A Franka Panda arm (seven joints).
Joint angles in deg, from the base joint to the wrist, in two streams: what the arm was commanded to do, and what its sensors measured. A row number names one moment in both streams.
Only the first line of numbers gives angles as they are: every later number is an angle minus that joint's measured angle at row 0.
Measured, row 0: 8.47 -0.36 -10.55 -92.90 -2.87 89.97 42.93
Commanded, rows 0 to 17: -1.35 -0.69 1.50 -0.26 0.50 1.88 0.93; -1.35 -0.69 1.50 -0.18 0.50 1.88 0.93; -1.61 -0.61 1.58 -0.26 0.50 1.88 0.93; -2.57 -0.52 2.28 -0.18 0.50 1.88 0.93; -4.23 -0.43 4.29 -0.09 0.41 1.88 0.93; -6.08 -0.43 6.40 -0.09 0.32 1.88 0.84; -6.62 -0.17 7.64 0.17 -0.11 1.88 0.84; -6.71 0.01 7.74 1.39 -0.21 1.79 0.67; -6.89 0.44 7.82 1.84 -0.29 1.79 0.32; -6.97 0.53 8.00 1.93 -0.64 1.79 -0.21; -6.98 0.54 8.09 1.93 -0.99 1.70 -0.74; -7.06 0.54 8.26 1.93 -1.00 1.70 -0.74; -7.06 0.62 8.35 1.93 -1.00 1.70 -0.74; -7.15 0.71 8.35 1.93 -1.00 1.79 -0.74; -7.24 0.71 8.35 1.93 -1.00 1.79 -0.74; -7.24 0.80 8.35 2.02 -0.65 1.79 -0.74; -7.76 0.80 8.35 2.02 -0.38 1.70 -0.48; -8.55 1.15 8.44 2.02 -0.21 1.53 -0.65
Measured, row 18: -6.29 0.16 7.29 0.97 -0.21 1.36 -0.27
